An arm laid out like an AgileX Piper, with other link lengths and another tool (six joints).
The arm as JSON. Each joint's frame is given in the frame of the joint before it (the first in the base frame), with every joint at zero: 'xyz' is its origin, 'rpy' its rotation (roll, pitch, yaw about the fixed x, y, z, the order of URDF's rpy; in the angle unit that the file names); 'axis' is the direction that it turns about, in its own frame. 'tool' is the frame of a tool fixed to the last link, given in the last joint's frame.
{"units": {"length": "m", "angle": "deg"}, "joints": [
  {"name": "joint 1", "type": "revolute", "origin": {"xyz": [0.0, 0.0, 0.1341], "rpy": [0.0, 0.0, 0.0]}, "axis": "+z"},
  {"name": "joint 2", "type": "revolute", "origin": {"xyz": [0.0, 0.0, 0.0], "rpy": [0.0, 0.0, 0.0]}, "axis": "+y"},
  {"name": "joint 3", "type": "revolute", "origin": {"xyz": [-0.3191, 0.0, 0.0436], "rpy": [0.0, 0.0, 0.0]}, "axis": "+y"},
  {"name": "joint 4", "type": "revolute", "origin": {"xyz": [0.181, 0.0, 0.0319], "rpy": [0.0, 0.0, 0.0]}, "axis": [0.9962, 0.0, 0.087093]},
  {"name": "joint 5", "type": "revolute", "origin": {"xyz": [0.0, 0.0, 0.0], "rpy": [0.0, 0.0, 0.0]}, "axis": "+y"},
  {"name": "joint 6", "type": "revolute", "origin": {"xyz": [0.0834, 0.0, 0.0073], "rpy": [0.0, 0.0, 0.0]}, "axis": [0.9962, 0.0, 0.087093]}
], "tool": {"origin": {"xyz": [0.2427, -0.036, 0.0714], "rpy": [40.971, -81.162, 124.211]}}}
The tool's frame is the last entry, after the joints.
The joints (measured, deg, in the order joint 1, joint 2, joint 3, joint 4, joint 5, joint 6), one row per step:
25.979, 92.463, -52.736, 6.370, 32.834, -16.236
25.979, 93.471, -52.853, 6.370, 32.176, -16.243
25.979, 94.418, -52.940, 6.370, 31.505, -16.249
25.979, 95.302, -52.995, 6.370, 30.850, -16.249
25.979, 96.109, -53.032, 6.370, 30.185, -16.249
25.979, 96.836, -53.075, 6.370, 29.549, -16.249
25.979, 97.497, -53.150, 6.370, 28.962, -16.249
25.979, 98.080, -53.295, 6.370, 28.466, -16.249
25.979, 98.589, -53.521, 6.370, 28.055, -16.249
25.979, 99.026, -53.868, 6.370, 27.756, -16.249
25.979, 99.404, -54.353, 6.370, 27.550, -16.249
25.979, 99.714, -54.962, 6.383, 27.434, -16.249
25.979, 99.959, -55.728, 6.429, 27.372, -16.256
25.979, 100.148, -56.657, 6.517, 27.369, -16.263
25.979, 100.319, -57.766, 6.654, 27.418, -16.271
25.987, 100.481, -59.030, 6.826, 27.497, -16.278
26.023, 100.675, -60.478, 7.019, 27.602, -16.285
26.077, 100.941, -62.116, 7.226, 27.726, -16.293
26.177, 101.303, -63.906, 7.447, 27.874, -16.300
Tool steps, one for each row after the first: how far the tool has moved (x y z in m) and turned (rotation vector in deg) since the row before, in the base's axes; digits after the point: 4 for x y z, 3 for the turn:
0.0028, 0.0009, -0.0043, -0.144, 0.193, -0.053
0.0027, 0.0009, -0.0040, -0.126, 0.153, -0.055
0.0025, 0.0008, -0.0039, -0.117, 0.141, -0.058
0.0024, 0.0007, -0.0035, -0.088, 0.078, -0.058
0.0024, 0.0007, -0.0030, -0.062, 0.027, -0.055
0.0024, 0.0008, -0.0025, -0.038, -0.016, -0.051
0.0025, 0.0009, -0.0019, -0.007, -0.065, -0.042
0.0027, 0.0010, -0.0011, 0.029, -0.126, -0.035
0.0030, 0.0012, -0.0003, 0.072, -0.196, -0.025
0.0035, 0.0015, 0.0006, 0.123, -0.287, -0.017
0.0039, 0.0018, 0.0016, 0.183, -0.372, -0.018
0.0046, 0.0023, 0.0028, 0.281, -0.512, -0.028
0.0053, 0.0028, 0.0040, 0.384, -0.640, -0.049
0.0061, 0.0033, 0.0052, 0.487, -0.753, -0.073
0.0067, 0.0037, 0.0062, 0.574, -0.859, -0.082
0.0074, 0.0044, 0.0071, 0.649, -0.963, -0.060
0.0081, 0.0050, 0.0078, 0.706, -1.045, -0.044
0.0084, 0.0056, 0.0081, 0.737, -1.066, 0.001

